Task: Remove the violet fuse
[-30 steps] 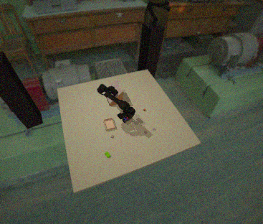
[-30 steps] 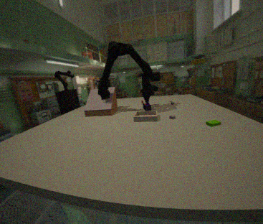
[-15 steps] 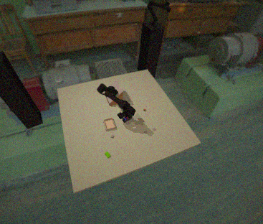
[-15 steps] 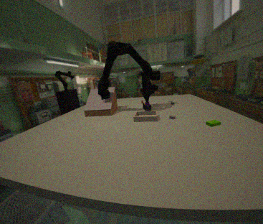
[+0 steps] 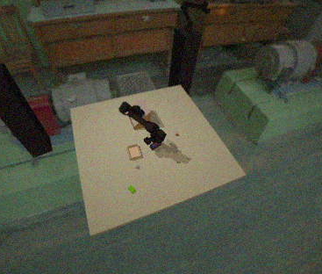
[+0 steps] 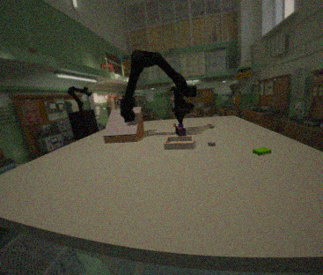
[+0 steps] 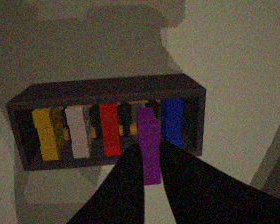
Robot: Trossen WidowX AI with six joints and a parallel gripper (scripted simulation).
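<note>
My gripper tip is now 20 mm to the left of the blue fuse and 40 mm above it. From my gripper tip the other things lie so: red fuse (20 mm to the left, 40 mm below); violet fuse (10 mm below); white fuse (10 mm behind, 30 mm to the left, 40 mm below).
</note>
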